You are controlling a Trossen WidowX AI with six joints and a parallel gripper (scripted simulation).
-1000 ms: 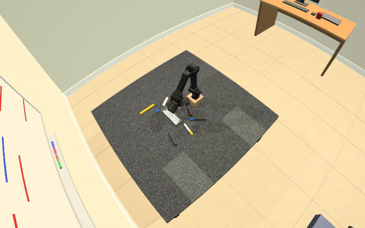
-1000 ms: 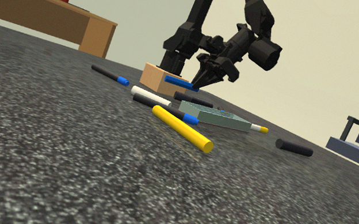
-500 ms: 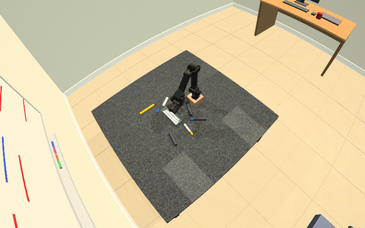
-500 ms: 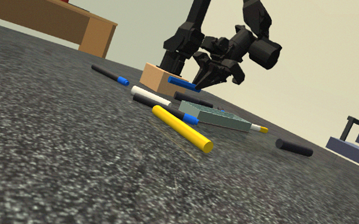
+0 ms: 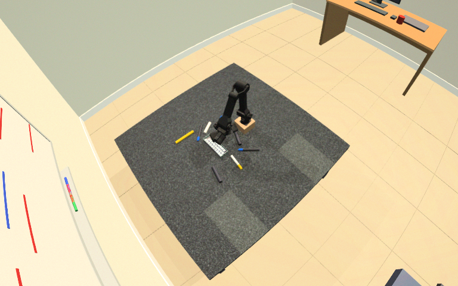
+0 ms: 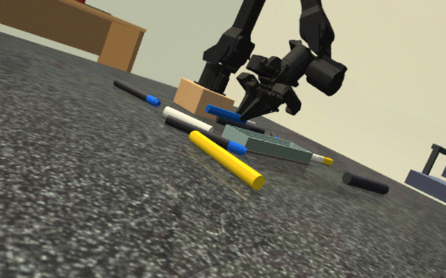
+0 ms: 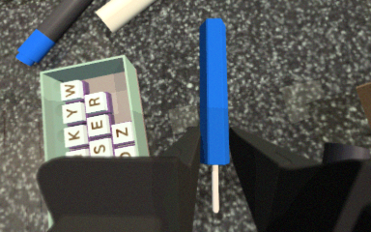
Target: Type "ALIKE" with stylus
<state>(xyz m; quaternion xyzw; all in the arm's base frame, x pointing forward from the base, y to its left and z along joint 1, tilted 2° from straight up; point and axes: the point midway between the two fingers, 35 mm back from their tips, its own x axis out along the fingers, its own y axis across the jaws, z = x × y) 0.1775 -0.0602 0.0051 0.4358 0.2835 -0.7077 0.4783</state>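
The keyboard lies 9 cm ahead of my gripper tip, 1 cm to the left of it and 2 cm below it. Round my gripper tip: white stick 14 cm to the right, 3 cm below; then blue stylus right at my gripper tip; then white-and-yellow marker 11 cm ahead, 22 cm to the left, 3 cm below.
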